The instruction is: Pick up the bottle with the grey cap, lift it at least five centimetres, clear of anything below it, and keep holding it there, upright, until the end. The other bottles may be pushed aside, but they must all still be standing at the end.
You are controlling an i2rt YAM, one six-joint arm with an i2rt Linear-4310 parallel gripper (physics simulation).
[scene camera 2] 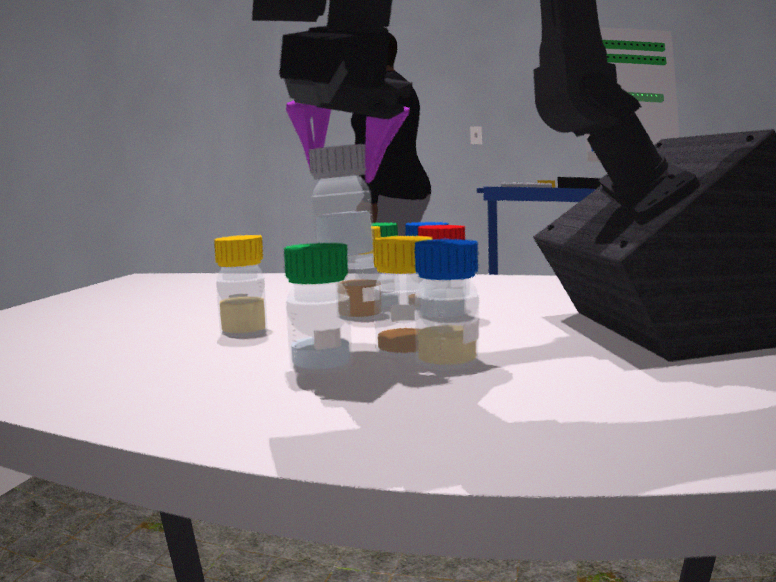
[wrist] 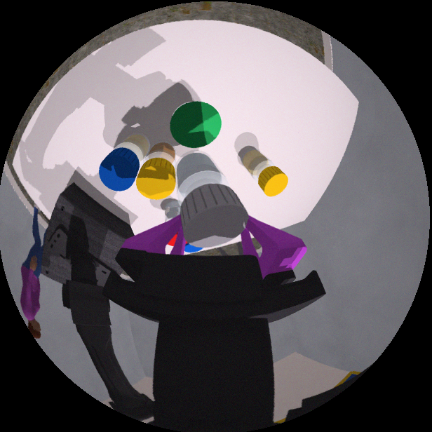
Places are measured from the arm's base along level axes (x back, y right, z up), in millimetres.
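Where they show: gripper, fingertip midpoint: (scene camera 2: pixel 341 175); arm's base, origin of the base link: (scene camera 2: pixel 645 186).
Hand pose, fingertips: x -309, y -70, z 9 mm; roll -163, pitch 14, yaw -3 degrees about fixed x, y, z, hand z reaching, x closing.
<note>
Each offset is from my fingertips to the top centre of the thing. "spot": to the spot under its first point. Level surfaces: height alone.
The bottle with the grey cap @(dx +5, dy -16, dz +29 mm) (scene camera 2: pixel 341 216) (wrist: pixel 214 215) is held upright, or nearly so, above the table. Its lower end is partly hidden behind the front bottles in the scene view. My gripper (scene camera 2: pixel 340 169) (wrist: pixel 213 216) is shut on its grey cap, one purple finger on each side. A green-capped bottle @(dx +0, dy -79, dz -61 mm) (scene camera 2: pixel 316 306) (wrist: pixel 195 124), a blue-capped bottle @(dx +107, dy -49, dz -61 mm) (scene camera 2: pixel 446 300) (wrist: pixel 120 169) and a yellow-capped bottle @(spot: dx +66, dy -42, dz -74 mm) (scene camera 2: pixel 401 256) (wrist: pixel 156 178) stand at the front. Another yellow-capped bottle @(dx -132, dy +31, dz -61 mm) (scene camera 2: pixel 241 285) (wrist: pixel 273 181) stands apart at the left in the scene view.
Behind the front group, a red cap @(dx +75, dy +137, dz -61 mm) (scene camera 2: pixel 441 232), a blue cap @(dx +49, dy +193, dz -61 mm) (scene camera 2: pixel 426 224) and a green cap @(spot: dx +3, dy +167, dz -65 mm) (scene camera 2: pixel 386 228) show. The arm's black base block (scene camera 2: pixel 683 269) (wrist: pixel 85 230) stands on the white table @(dz -166 mm) (scene camera 2: pixel 156 400) (wrist: pixel 280 85) at the right in the scene view.
</note>
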